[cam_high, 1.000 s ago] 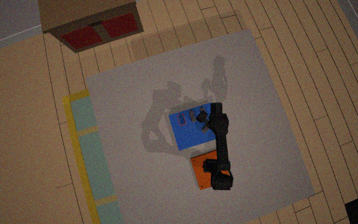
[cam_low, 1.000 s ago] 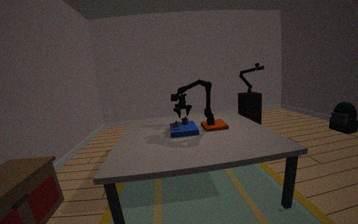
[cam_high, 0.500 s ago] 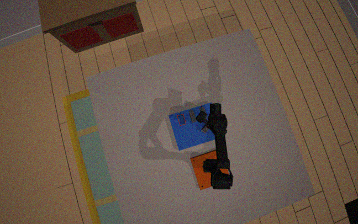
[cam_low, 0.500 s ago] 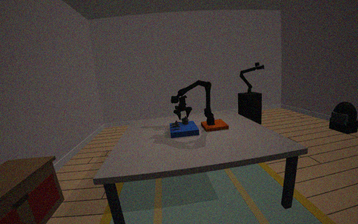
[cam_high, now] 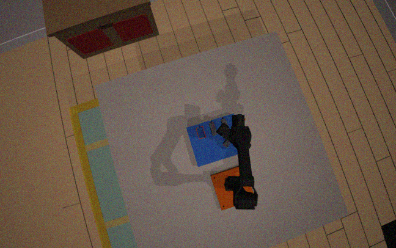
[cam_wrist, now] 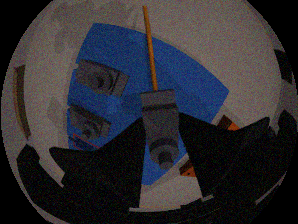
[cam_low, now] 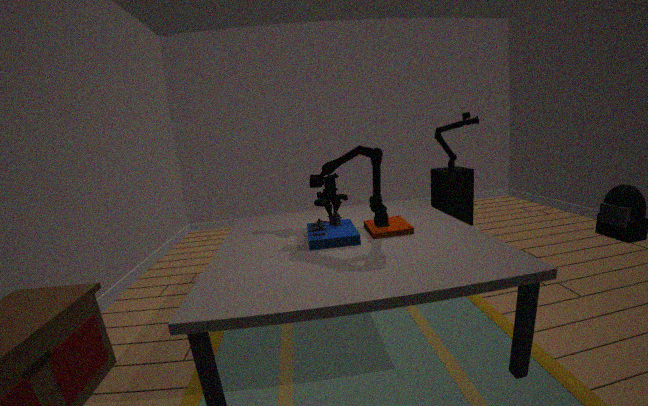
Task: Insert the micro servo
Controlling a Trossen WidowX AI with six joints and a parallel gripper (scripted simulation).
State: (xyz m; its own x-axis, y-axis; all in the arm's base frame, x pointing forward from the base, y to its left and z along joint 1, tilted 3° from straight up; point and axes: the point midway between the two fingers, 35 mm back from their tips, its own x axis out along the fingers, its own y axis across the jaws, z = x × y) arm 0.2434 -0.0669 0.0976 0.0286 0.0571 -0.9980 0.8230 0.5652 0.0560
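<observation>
My gripper tip is 70 mm to the right of the blue deck, 70 mm above it and 20 mm past it.
</observation>
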